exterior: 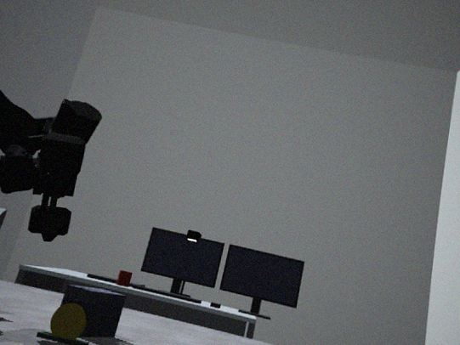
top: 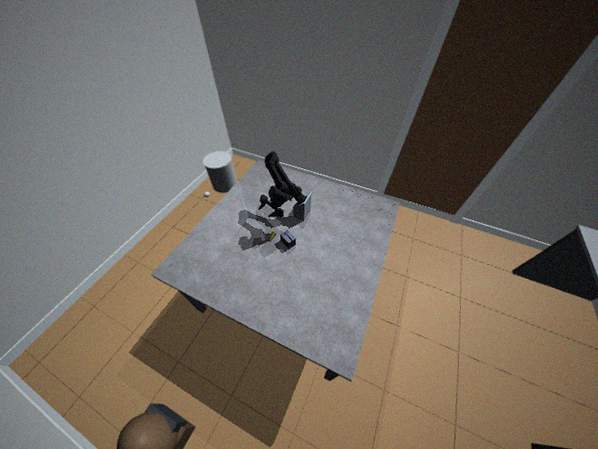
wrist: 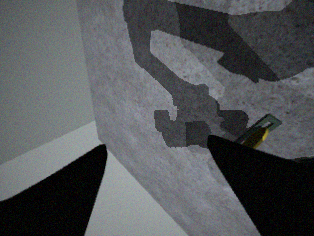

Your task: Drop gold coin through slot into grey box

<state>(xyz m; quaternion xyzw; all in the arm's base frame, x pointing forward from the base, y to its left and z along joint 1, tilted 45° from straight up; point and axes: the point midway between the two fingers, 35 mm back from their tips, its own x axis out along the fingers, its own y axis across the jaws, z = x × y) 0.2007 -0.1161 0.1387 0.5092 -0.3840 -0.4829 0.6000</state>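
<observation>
My gripper tip is now 14 cm above the coin, 7 cm to the right of it and 5 cm short of it.
</observation>
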